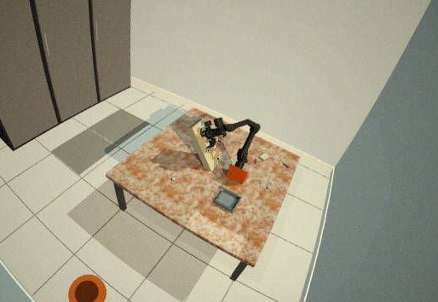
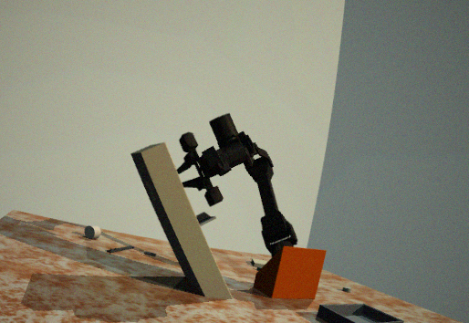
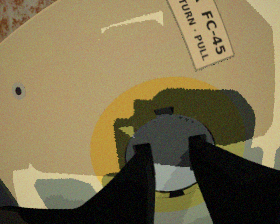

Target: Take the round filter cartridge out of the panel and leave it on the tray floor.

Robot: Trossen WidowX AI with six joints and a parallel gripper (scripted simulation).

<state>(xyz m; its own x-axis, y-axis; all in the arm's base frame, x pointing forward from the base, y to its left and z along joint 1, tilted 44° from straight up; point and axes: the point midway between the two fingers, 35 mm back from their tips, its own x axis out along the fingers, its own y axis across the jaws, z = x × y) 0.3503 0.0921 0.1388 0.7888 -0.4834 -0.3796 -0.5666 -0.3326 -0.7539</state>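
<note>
The round grey filter cartridge is 10 mm below my gripper tip and 10 mm ahead of it. The rest, counted from my gripper tip: tan service panel: 80 mm below, 40 mm behind; dark tray: 410 mm behind, 320 mm to the left, 240 mm below.
</note>
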